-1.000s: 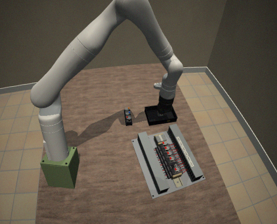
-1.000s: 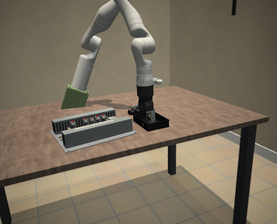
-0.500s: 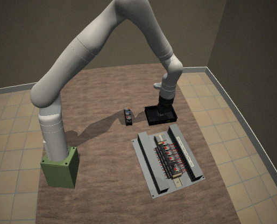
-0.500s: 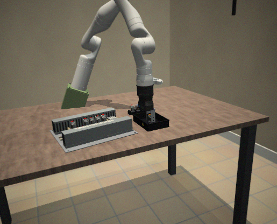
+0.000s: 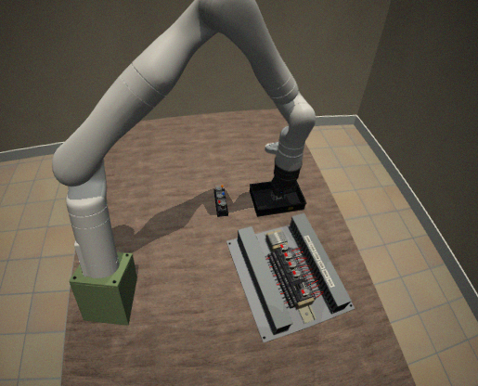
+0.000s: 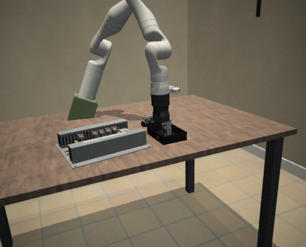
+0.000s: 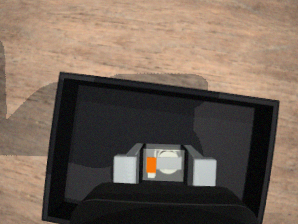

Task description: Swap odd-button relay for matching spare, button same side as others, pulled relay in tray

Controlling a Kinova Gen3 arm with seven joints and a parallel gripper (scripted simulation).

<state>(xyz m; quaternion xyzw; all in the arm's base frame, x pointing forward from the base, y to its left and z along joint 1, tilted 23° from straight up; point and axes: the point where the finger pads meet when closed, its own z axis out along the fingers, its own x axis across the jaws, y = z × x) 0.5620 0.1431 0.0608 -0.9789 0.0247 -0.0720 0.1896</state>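
My gripper is now 20 mm above the black tray.
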